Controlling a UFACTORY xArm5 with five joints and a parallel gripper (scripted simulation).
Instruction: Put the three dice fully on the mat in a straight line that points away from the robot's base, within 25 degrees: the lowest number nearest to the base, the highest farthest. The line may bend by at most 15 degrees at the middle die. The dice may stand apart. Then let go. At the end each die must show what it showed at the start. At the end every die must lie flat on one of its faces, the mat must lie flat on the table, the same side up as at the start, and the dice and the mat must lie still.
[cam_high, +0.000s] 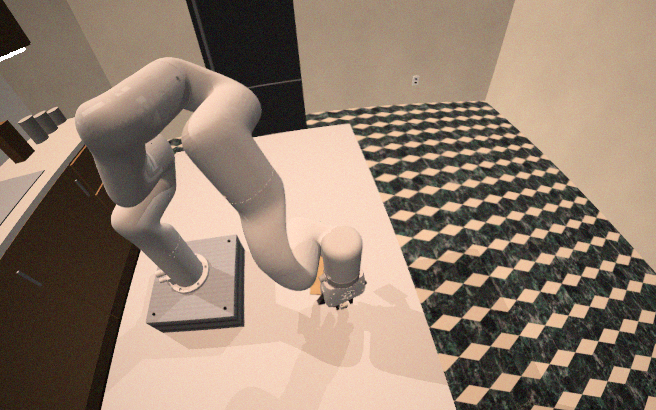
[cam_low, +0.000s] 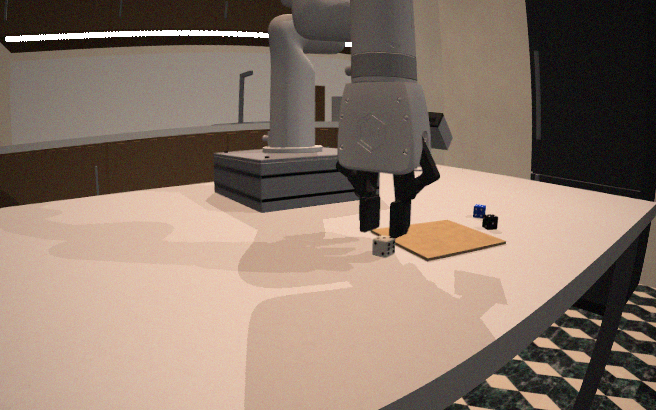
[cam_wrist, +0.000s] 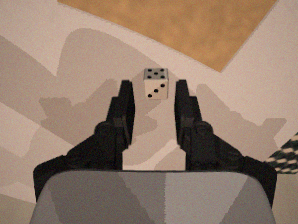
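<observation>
My gripper is now 40 mm above the white die. Round my hand: black die 60 mm ahead, 210 mm to the left, 40 mm below; blue die 10 mm ahead, 270 mm to the left, 40 mm below; tan mat 20 mm ahead, 100 mm to the left, 40 mm below.
</observation>
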